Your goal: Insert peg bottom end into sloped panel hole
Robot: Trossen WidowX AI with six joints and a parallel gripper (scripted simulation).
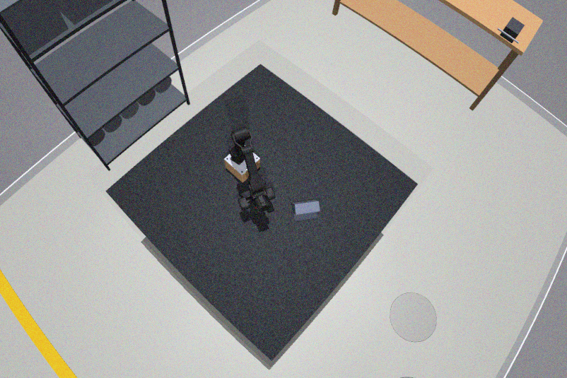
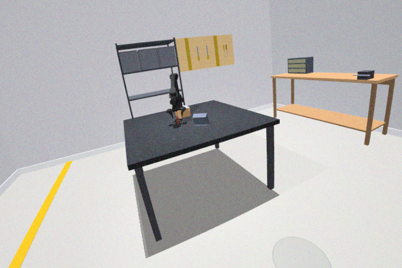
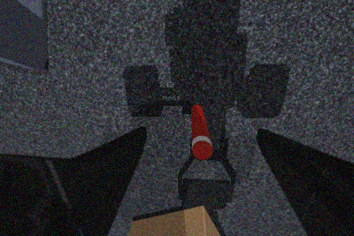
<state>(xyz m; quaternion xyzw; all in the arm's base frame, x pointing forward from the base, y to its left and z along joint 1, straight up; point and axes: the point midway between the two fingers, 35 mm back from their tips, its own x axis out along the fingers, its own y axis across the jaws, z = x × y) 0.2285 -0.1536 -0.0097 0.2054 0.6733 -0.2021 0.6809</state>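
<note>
Now: gripper tip right at the red peg. Also, from my gripper tip: grey sloped panel 22 cm ahead, 14 cm to the left, 2 cm below.
</note>
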